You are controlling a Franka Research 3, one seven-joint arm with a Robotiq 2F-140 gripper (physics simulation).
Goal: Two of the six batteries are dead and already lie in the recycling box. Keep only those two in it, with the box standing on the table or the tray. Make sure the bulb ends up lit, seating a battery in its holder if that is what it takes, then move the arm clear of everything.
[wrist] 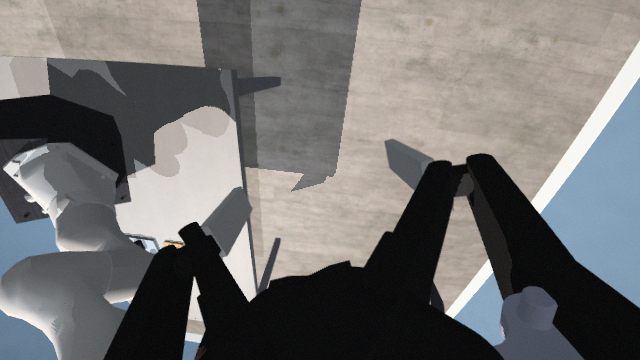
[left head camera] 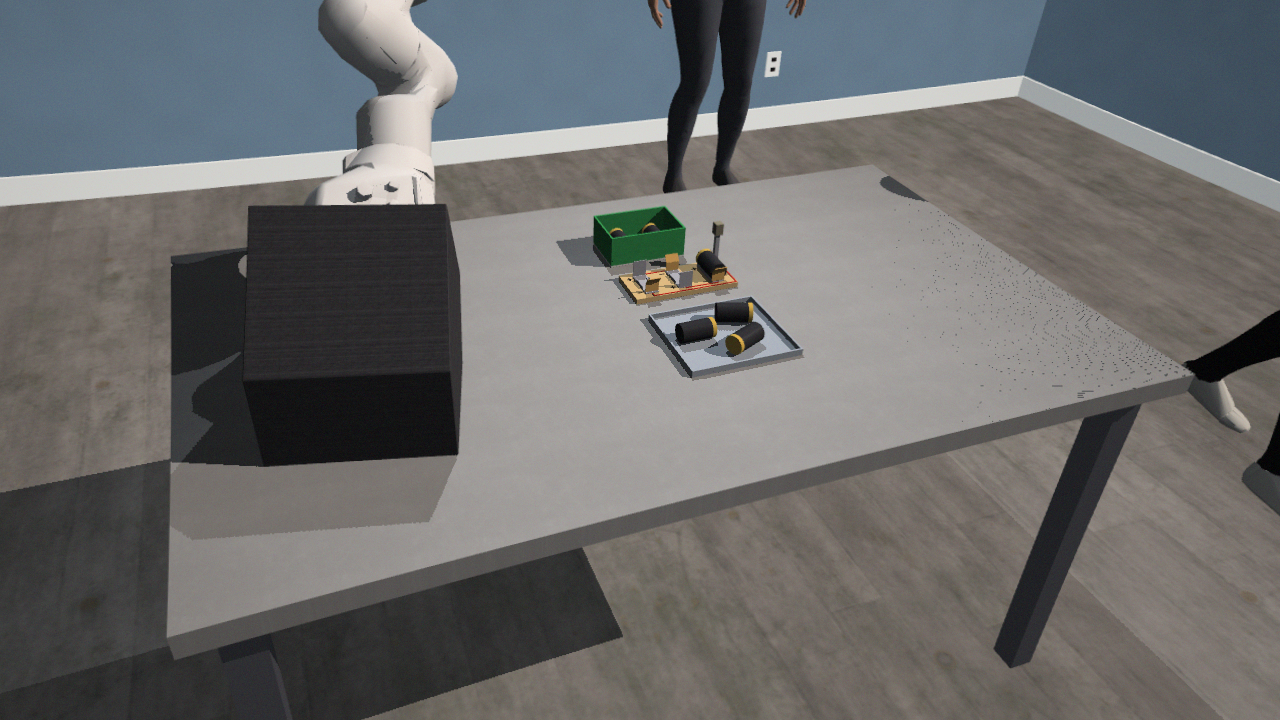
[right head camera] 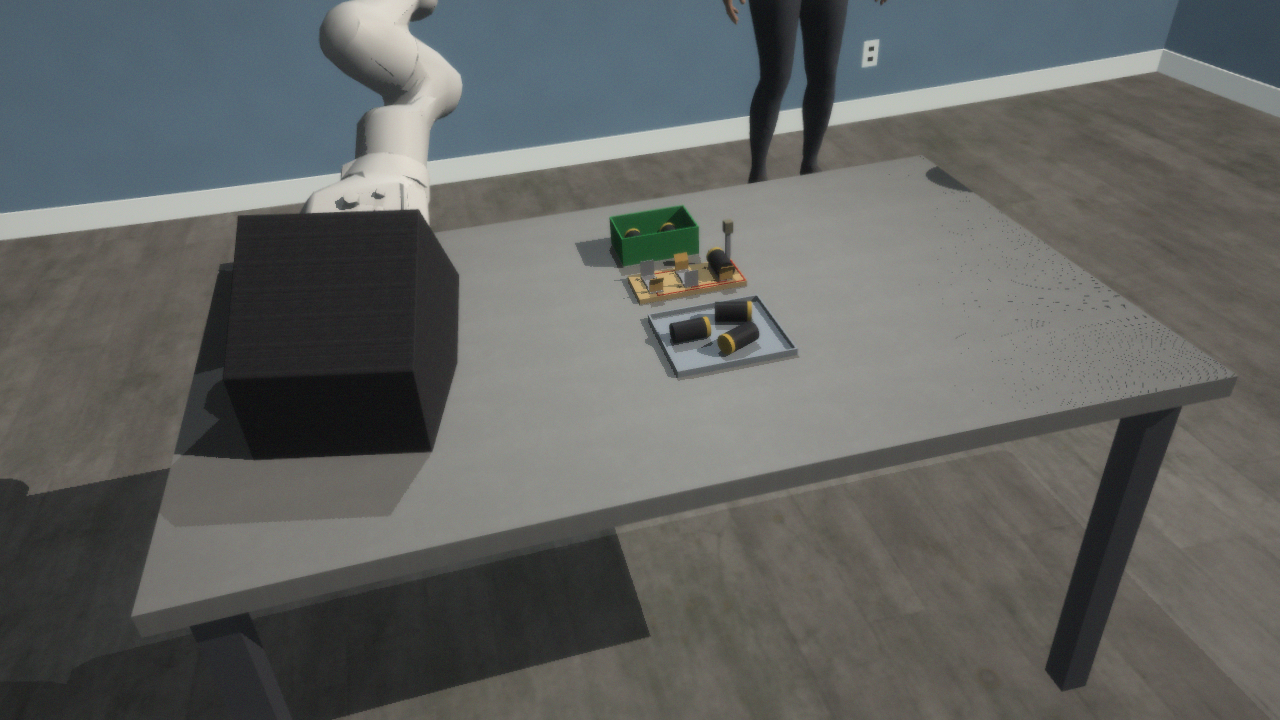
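Note:
The green recycling box [left head camera: 639, 248] [right head camera: 656, 245] stands upright on the table, with two black-and-yellow batteries partly visible inside. In front of it, the wooden holder board [left head camera: 631, 287] [right head camera: 639, 291] has one battery [left head camera: 711, 265] [right head camera: 719, 262] lying between clips at its right end; its other clips are empty. The small bulb [left head camera: 717, 229] [right head camera: 727, 227] on a post looks dull brown, without visible glow. Three batteries [left head camera: 696, 331] [right head camera: 690, 330] lie in the grey tray [left head camera: 747, 365] [right head camera: 738, 363]. My gripper [wrist: 314, 177] is wide open and empty, high up and away from these things.
The black base block [left head camera: 349, 295] [right head camera: 326, 295] stands on the left of the table [left head camera: 554, 429] [right head camera: 554, 420]. The white arm [left head camera: 393, 125] [right head camera: 391, 129] [wrist: 85, 225] rises behind it. A person [left head camera: 716, 80] [right head camera: 796, 80] stands behind the table; another's legs show at right in the left head view.

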